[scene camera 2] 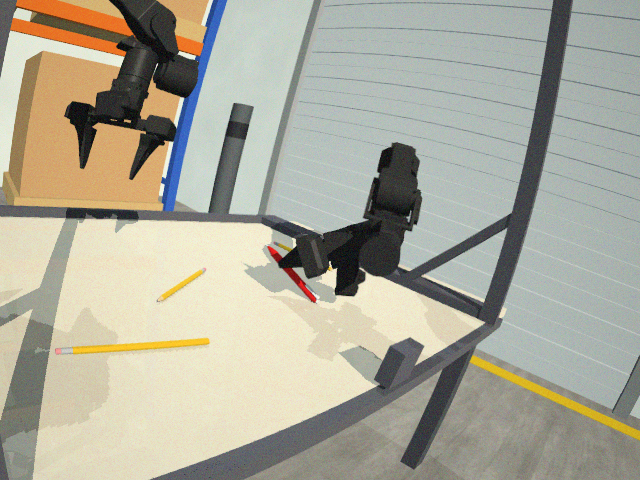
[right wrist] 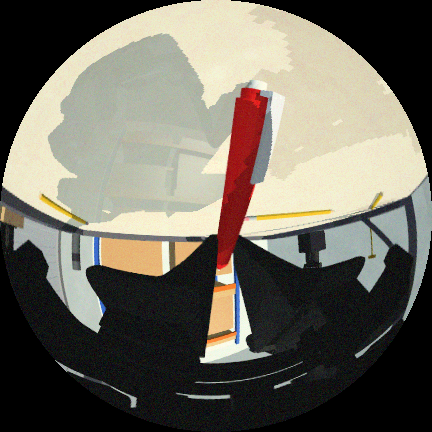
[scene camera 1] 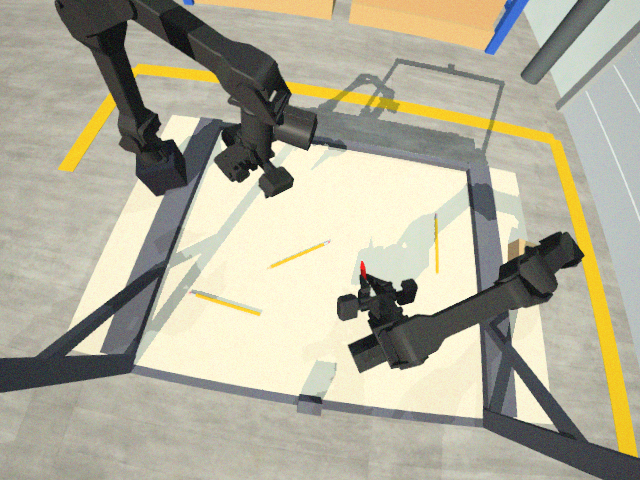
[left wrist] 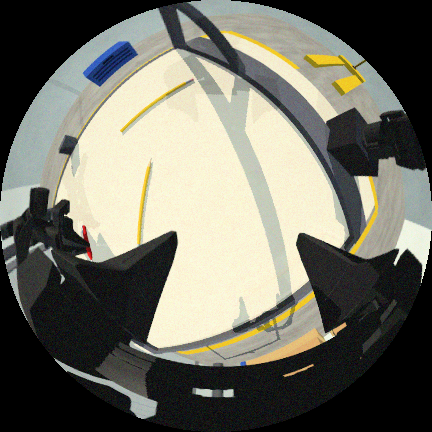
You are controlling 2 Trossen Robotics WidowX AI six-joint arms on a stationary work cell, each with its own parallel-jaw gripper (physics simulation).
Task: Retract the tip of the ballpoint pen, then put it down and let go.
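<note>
A red ballpoint pen (scene camera 1: 362, 269) (scene camera 2: 298, 282) (left wrist: 85, 236) (right wrist: 241, 150) with a white clip and white button is held aslant above the pale table top (scene camera 1: 310, 330) (scene camera 2: 217, 403). Its button end points down toward the table; I cannot tell whether it touches. The cone end is up at the fingers, and whether the writing tip is out is too small to tell. My right gripper (scene camera 1: 363, 277) (scene camera 2: 282, 264) (right wrist: 224, 240) is shut on the pen near the cone end. My left gripper (scene camera 1: 254, 178) (scene camera 2: 107, 173) (left wrist: 240, 238) is open and empty, high above the back left of the table in scene camera 1.
Three yellow pencils lie on the table: one near the middle (scene camera 1: 299, 254), one at the left (scene camera 1: 227, 303), one at the right (scene camera 1: 436, 242) beyond the right gripper. A dark block (scene camera 1: 309, 404) (scene camera 2: 400, 361) stands on the front edge. Dark frame beams border the table.
</note>
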